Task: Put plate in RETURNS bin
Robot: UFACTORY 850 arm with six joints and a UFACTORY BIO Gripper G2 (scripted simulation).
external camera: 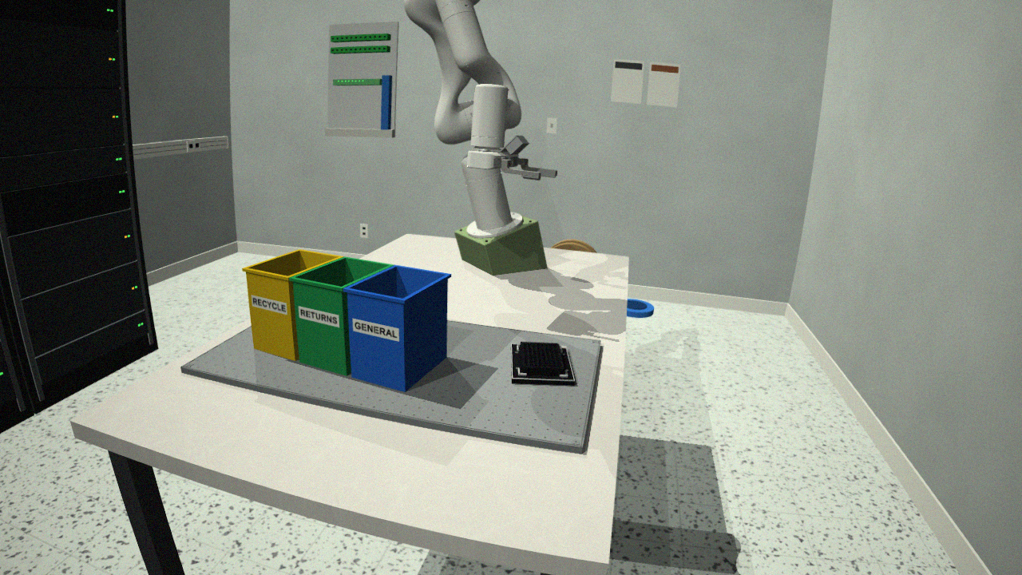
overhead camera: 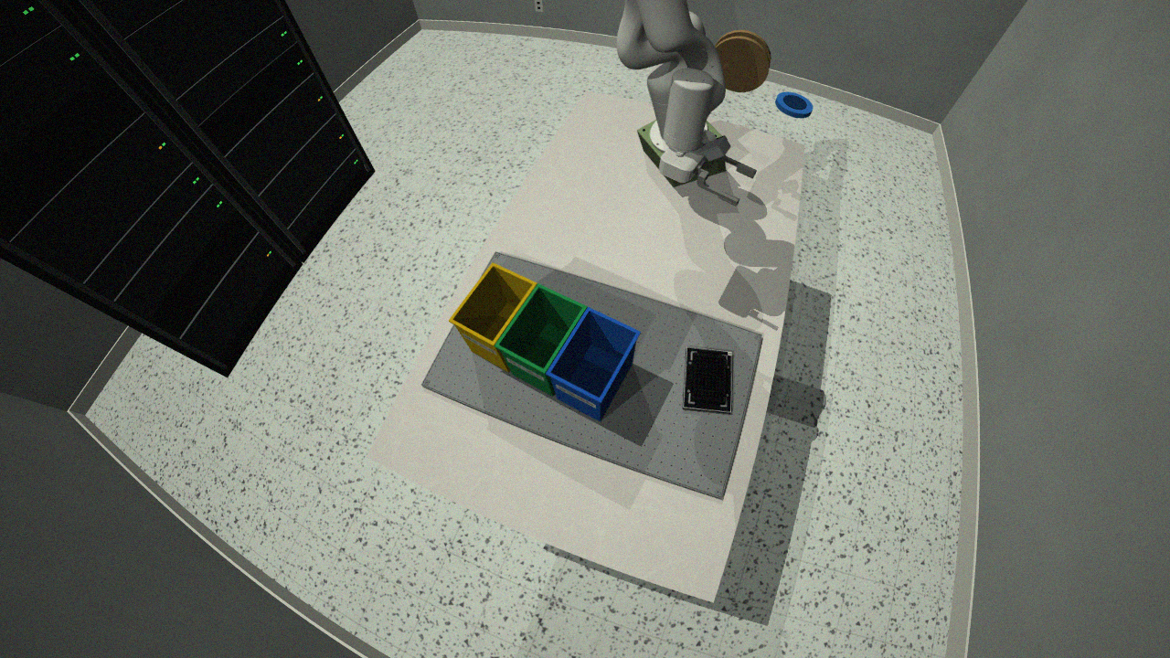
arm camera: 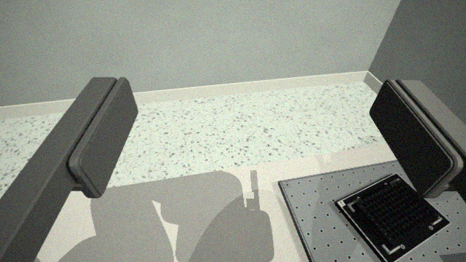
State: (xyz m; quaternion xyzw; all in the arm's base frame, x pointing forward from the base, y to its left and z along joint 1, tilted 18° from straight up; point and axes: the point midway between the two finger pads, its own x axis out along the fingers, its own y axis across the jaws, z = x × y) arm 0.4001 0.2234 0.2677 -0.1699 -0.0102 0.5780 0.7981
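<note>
Right now my hand is 33 cm short of the black 96-well plate, 33 cm above it and 4 cm to the right of it. The rest, counted from my hand: black plate nest N1: 35 cm below, 33 cm ahead, 4 cm to the left; then blue general bin: 39 cm ahead, 26 cm below, 24 cm to the right; then green returns bin: 37 cm to the right, 35 cm ahead, 26 cm below.
</note>
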